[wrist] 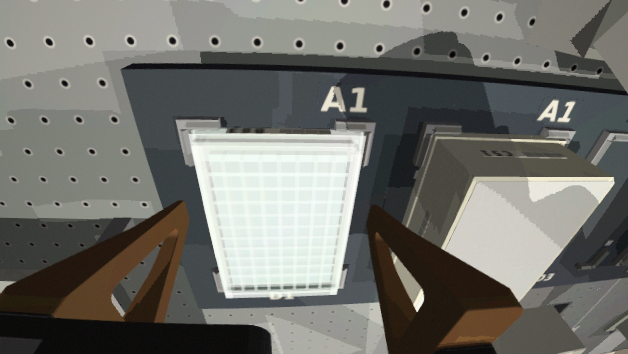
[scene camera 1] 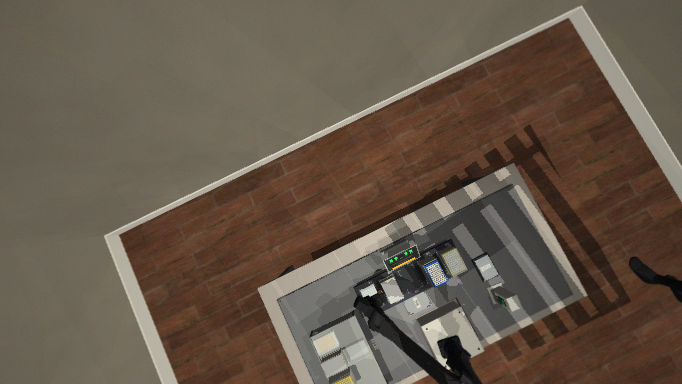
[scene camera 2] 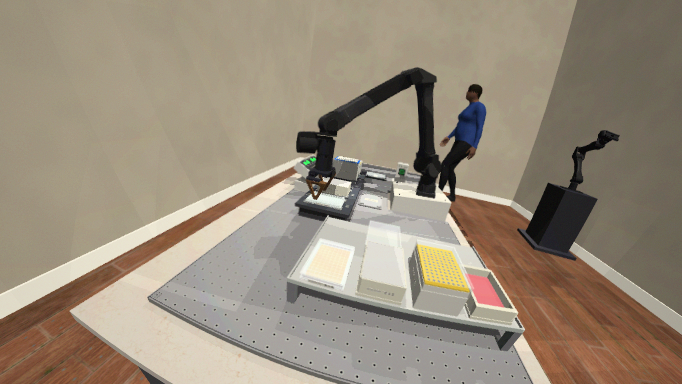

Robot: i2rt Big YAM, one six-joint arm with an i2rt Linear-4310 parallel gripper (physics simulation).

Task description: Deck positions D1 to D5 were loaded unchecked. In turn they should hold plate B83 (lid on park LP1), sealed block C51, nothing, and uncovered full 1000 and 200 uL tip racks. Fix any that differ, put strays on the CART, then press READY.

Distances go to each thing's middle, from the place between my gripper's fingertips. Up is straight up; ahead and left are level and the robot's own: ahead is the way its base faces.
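I can see the white plate [wrist: 278,201], and it's 30 mm behind my hand and 10 mm below it.
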